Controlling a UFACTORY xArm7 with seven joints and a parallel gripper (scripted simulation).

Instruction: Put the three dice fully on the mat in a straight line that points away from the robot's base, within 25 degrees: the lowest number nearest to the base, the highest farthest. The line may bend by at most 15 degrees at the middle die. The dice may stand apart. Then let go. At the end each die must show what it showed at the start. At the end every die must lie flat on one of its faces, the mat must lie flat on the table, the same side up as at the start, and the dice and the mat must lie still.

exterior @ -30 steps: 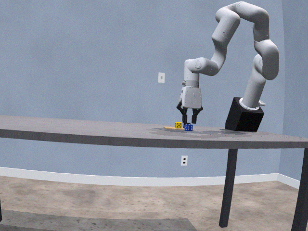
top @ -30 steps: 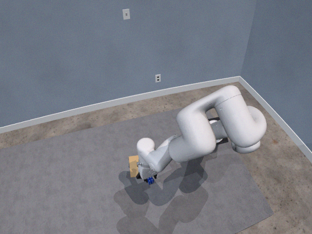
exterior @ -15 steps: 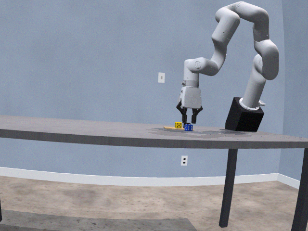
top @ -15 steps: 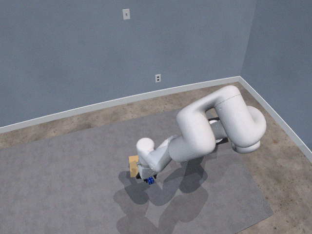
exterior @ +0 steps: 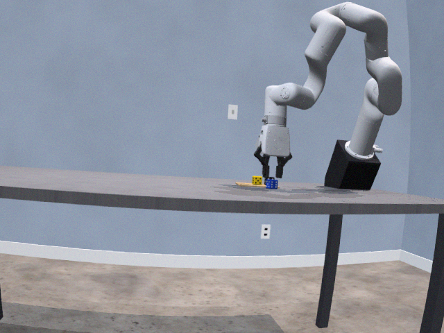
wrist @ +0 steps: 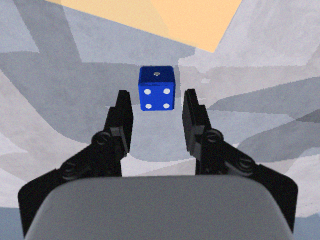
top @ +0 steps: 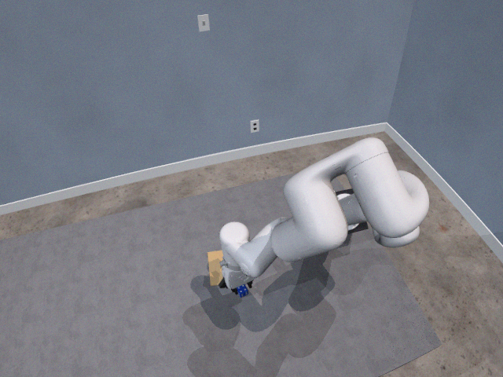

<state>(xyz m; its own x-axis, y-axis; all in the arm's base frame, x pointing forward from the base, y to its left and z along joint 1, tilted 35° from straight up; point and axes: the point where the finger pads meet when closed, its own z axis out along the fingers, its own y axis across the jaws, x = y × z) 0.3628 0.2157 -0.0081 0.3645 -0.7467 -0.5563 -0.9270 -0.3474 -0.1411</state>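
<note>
My hand is 4 cm above the blue die. From my hand the other things lie so: tan mat (11 cm to the right, 5 cm below, 4 cm ahead); then black die (12 cm to the right, 4 cm below, 1 cm behind); then yellow die (11 cm to the right, 4 cm below, 4 cm ahead).
</note>
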